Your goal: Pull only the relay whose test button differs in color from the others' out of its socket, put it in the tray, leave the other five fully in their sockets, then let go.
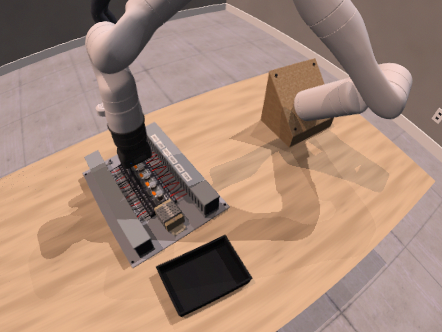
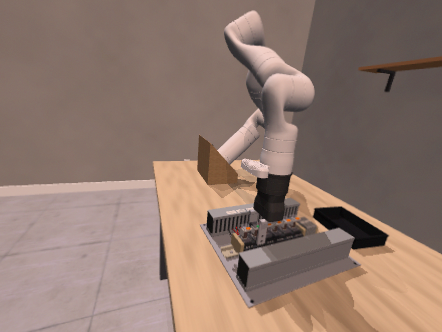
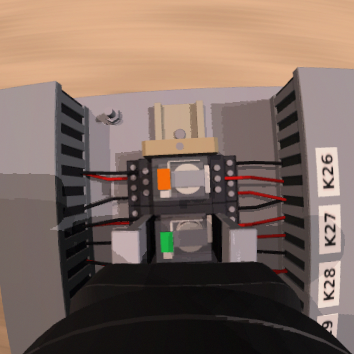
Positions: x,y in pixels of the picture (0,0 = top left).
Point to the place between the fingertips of the gripper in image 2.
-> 255,238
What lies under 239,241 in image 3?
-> The gripper.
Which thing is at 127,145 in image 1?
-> The gripper.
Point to a relay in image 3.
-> At 173,178
